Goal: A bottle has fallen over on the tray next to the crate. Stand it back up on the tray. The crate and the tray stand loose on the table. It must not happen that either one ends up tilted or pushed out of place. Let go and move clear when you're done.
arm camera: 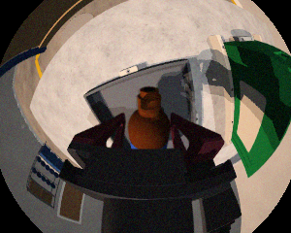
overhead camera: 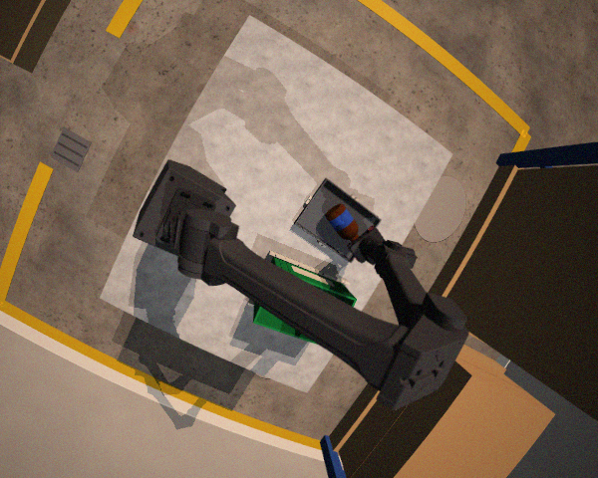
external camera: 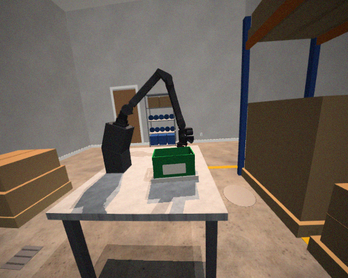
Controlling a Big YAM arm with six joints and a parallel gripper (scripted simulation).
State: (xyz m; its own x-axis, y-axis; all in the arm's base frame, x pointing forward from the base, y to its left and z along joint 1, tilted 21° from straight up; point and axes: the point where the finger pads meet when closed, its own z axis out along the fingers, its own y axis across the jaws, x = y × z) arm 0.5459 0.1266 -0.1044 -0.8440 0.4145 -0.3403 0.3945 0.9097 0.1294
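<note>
Now: the brown bottle 5 cm behind my hand, 4 cm below it and 2 cm to the left of it. From my hand the other things lie so: green crate 27 cm to the right, 8 cm behind; then grey tray 7 cm below, 7 cm behind, 3 cm to the left.
</note>
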